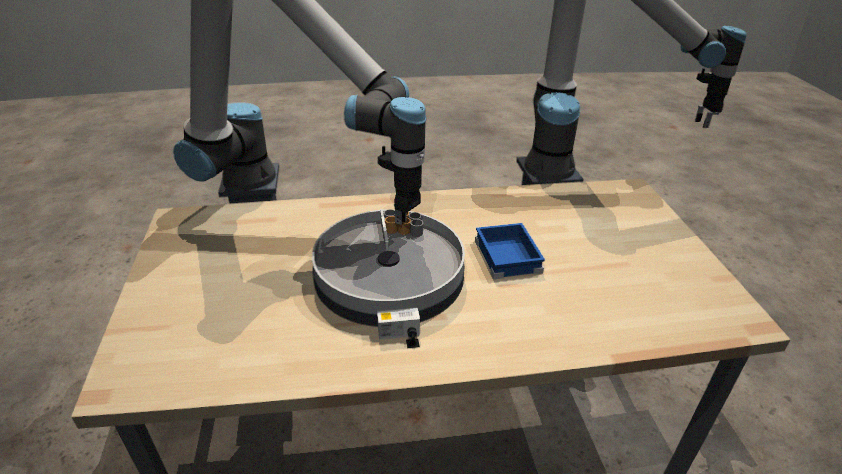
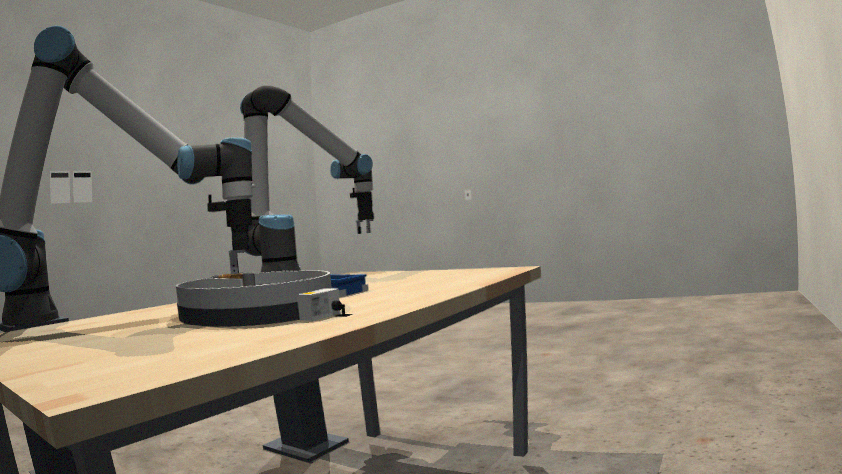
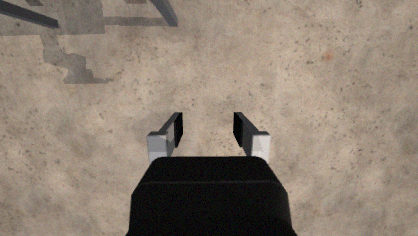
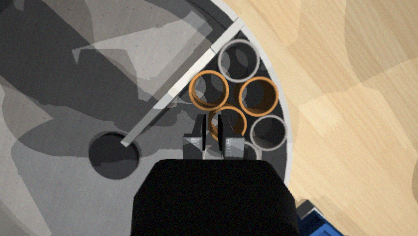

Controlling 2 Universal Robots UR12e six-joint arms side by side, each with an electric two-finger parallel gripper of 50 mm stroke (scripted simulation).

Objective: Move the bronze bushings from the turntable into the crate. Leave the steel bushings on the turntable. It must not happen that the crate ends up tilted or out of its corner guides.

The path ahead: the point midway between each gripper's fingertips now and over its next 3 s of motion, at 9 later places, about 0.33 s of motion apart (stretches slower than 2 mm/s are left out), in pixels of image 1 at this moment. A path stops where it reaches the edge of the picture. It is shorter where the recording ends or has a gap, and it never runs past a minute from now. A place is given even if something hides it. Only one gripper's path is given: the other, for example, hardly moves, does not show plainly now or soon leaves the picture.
The right gripper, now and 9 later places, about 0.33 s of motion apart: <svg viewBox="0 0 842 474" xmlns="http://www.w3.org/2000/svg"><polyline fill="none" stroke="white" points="400,221 401,221 400,221 401,222 400,226 400,227 400,220 401,210 400,208 403,209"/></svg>
